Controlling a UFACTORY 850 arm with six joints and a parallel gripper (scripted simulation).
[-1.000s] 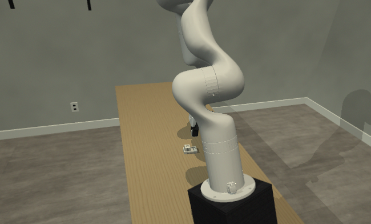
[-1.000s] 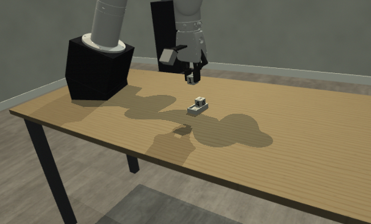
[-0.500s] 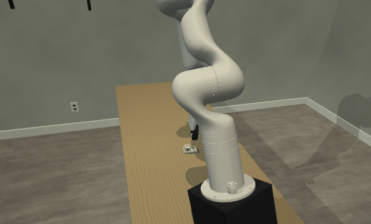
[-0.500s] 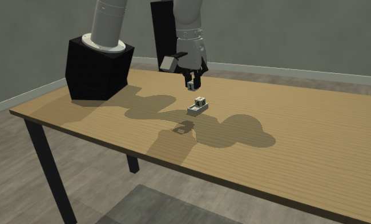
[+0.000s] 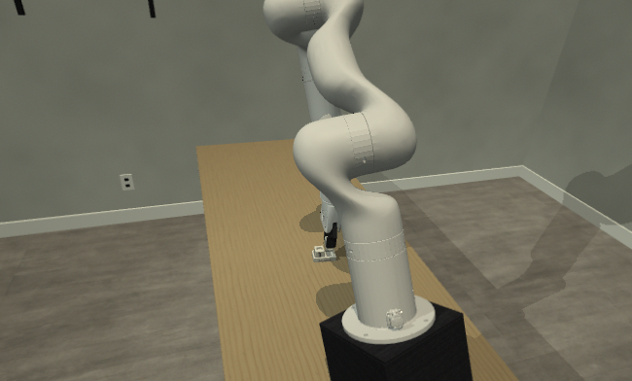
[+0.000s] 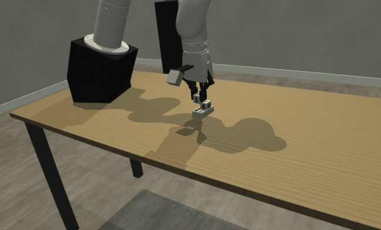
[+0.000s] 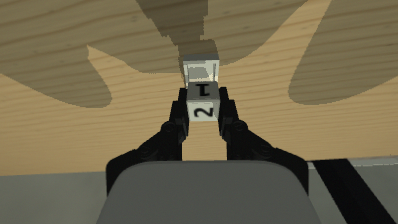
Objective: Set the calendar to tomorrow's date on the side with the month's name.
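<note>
My gripper is now 70 mm above the small calendar tray and 20 mm to the right of it.
</note>
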